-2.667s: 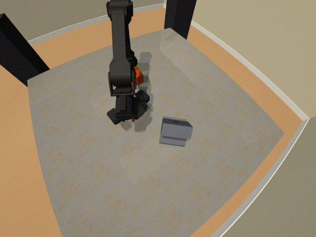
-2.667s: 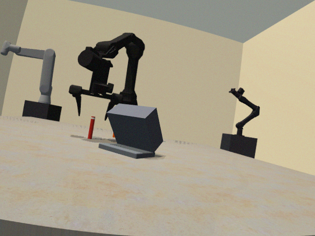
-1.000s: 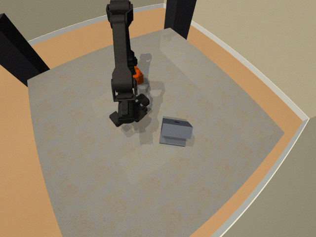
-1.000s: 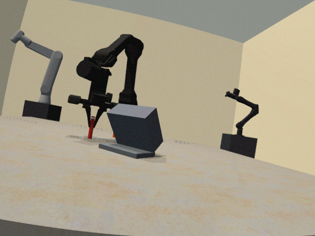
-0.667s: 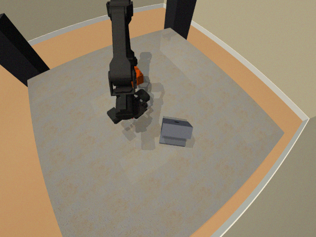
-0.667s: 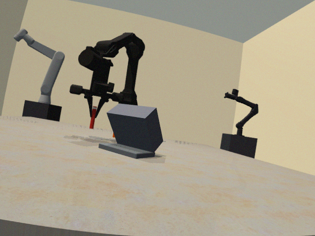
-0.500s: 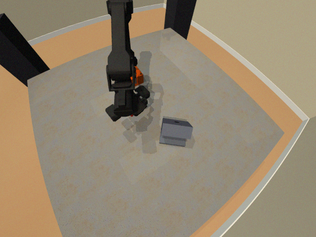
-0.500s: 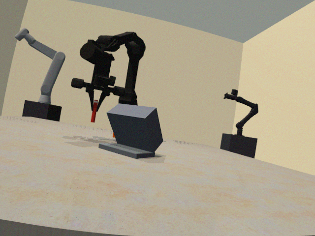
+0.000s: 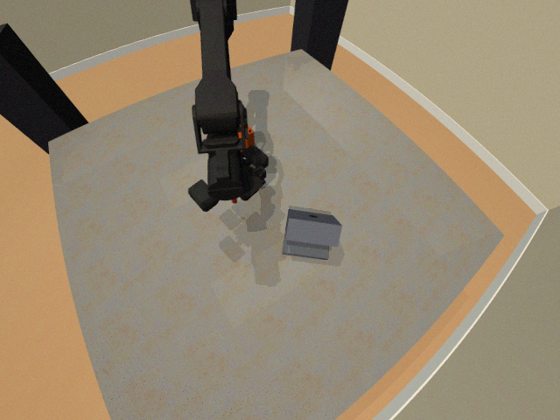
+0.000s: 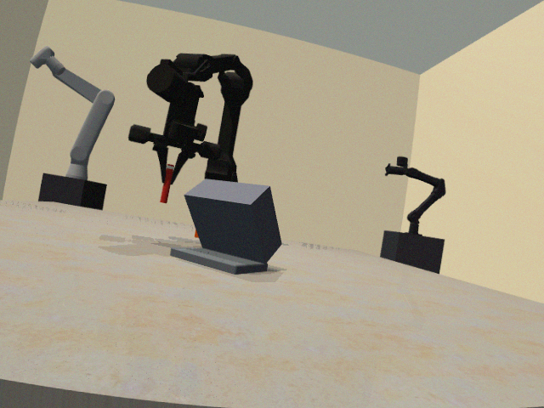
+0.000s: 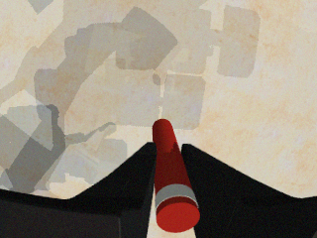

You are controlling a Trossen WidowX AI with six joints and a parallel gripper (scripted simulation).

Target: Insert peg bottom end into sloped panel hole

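Now: the grey sloped panel block 140 mm ahead of my gripper tip, 160 mm to the left of it and 50 mm below it. Round my gripper tip: red round peg: 20 mm above.
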